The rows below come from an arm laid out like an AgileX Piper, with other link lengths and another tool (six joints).
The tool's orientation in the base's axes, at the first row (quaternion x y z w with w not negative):
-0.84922 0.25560 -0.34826 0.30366
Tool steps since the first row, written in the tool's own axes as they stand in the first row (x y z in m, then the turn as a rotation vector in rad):
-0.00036 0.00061 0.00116 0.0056 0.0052 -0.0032
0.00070 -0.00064 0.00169 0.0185 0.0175 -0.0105
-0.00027 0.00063 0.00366 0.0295 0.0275 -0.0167
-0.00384 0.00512 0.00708 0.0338 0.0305 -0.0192
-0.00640 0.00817 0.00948 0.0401 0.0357 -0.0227
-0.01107 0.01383 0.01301 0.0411 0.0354 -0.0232
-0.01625 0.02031 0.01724 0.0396 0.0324 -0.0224
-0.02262 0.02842 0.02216 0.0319 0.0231 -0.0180
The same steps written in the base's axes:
0.00050 0.00021 -0.00124 0.0000 -0.0083 0.0007
0.00184 0.00056 -0.00022 -0.0001 -0.0275 0.0019
0.00242 0.00098 -0.00265 -0.0001 -0.0435 0.0034
0.00174 0.00136 -0.00928 0.0001 -0.0492 0.0046
0.00125 0.00174 -0.01389 0.0002 -0.0580 0.0057
-0.00030 0.00207 -0.02188 0.0006 -0.0586 0.0067
-0.00183 0.00240 -0.03106 0.0009 -0.0553 0.0076
-0.00396 0.00262 -0.04228 0.0014 -0.0425 0.0082

